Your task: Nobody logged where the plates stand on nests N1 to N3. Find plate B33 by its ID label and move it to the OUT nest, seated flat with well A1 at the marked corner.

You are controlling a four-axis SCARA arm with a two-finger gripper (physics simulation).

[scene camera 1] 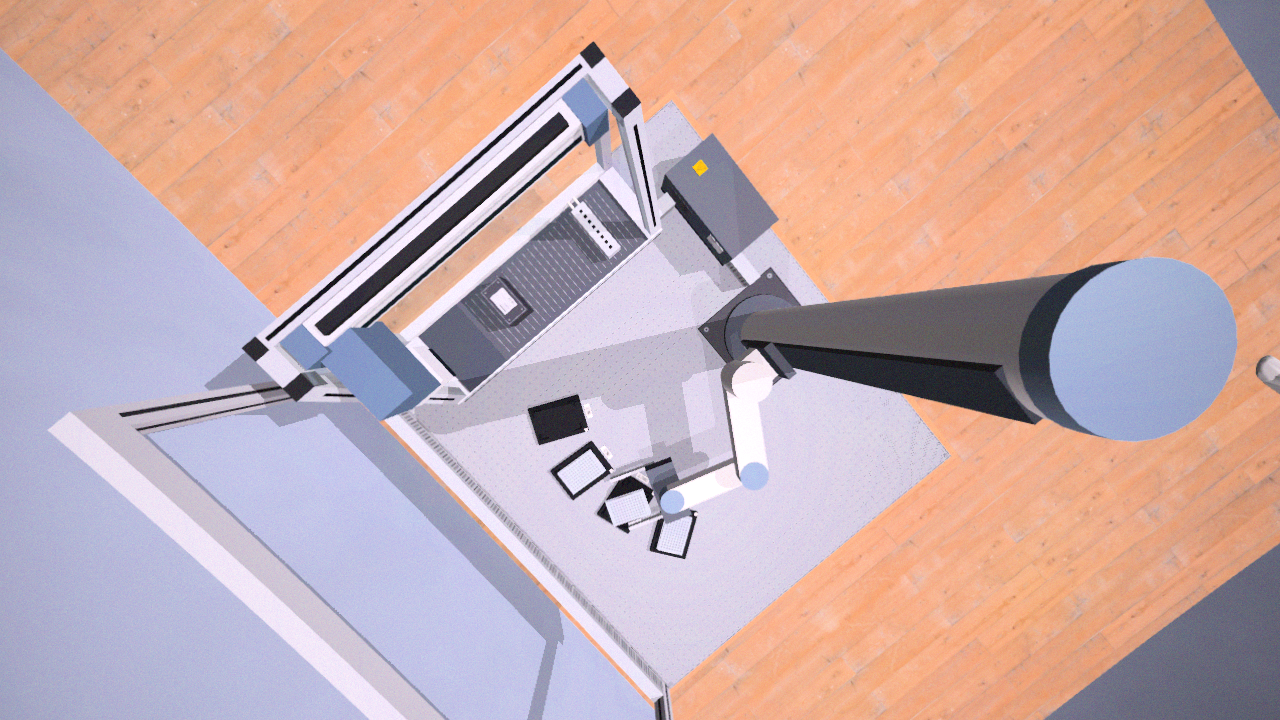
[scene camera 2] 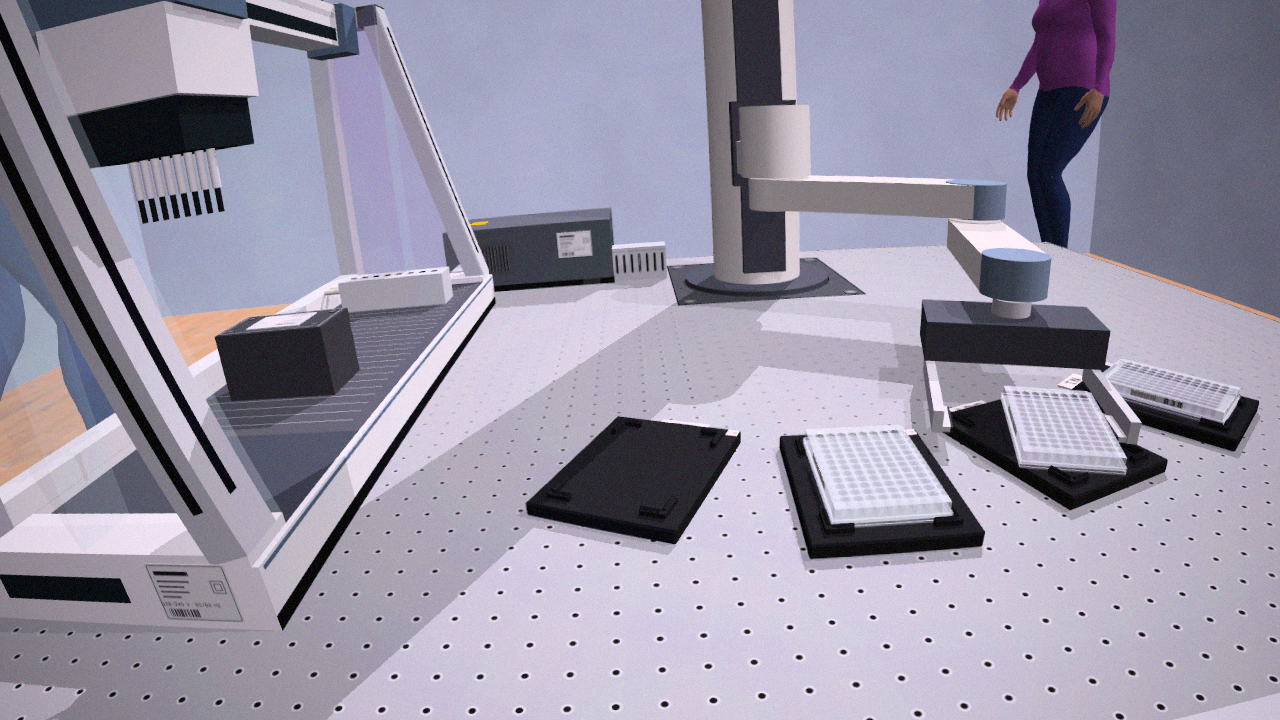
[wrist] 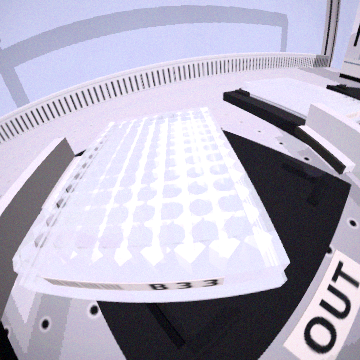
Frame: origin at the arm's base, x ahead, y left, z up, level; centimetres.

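Seen in the pictures: gripper, between the fingertips: (scene camera 1: 619,503) (scene camera 2: 1036,427) (wrist: 190,127); arm's base, origin of its link: (scene camera 2: 756,285).
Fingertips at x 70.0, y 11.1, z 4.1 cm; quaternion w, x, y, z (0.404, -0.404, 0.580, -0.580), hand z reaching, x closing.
Offsets run from my fingertips to a thing's top centre. "spot": to the spot under its first point.
Plate B33 {dx -1.0, dy +3.0, dz +0.4 cm} (scene camera 1: 628,507) (scene camera 2: 1060,429) (wrist: 165,200), clear with a grid of wells, lies askew on the black OUT nest (scene camera 1: 639,488) (scene camera 2: 984,431) (wrist: 300,225), turned against its outline and not flush within the corner stops. Its B33 label faces the wrist camera; an OUT label {spot: dx -10.4, dy -0.2, dz -2.6 cm} (wrist: 327,310) is beside the nest. My gripper (scene camera 1: 621,501) (scene camera 2: 1035,429) (wrist: 190,127) is open, its fingers low on both sides of the plate. In the wrist view the left finger is close to the plate and the right one farther off. Well A1 cannot be made out.
One plate {dx +2.4, dy -15.6, dz -0.2 cm} (scene camera 1: 581,470) (scene camera 2: 877,474) sits on the neighbouring nest; another {dx -6.5, dy +19.7, dz -0.2 cm} (scene camera 1: 673,535) (scene camera 2: 1172,391) sits on the nest on the other side. A bare black nest {dx -2.9, dy -32.9, dz -1.0 cm} (scene camera 1: 559,419) (scene camera 2: 635,474) lies farther left. The framed liquid handler (scene camera 2: 384,376) stands at left, a grey box {spot: dx -73.5, dy -47.6, dz +4.7 cm} (scene camera 2: 546,246) behind.
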